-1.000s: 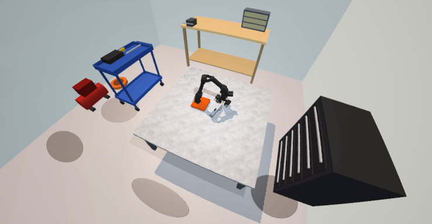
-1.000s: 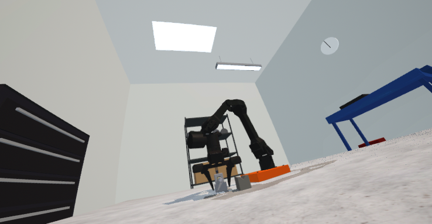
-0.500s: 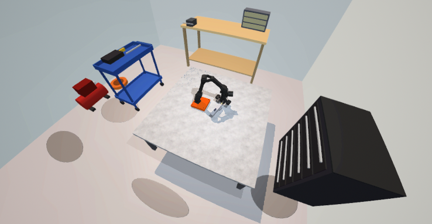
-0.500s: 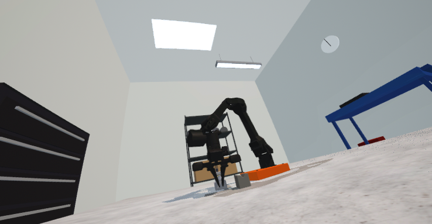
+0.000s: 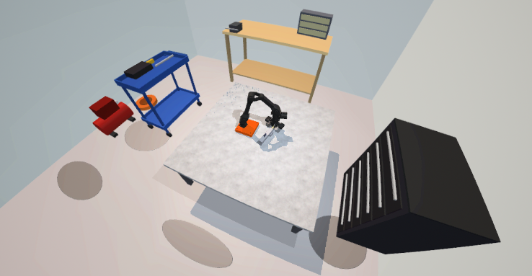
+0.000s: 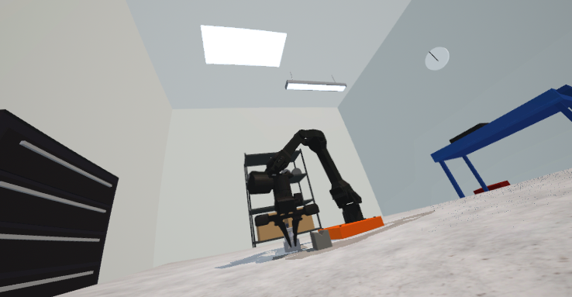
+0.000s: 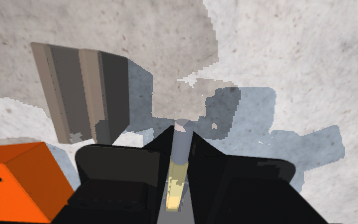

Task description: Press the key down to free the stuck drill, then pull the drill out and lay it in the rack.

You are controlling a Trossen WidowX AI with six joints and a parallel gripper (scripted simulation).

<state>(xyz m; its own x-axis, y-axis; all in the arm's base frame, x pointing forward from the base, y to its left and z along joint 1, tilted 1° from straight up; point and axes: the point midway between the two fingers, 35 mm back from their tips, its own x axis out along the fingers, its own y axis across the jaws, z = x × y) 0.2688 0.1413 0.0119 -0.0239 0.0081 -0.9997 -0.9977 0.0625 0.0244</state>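
My gripper tip is 40 mm to the left of the drill and 30 mm below it. Round my gripper tip: dark key: 170 mm to the right, 40 mm above, 10 mm behind; then rack: 70 mm behind, 30 mm to the left.
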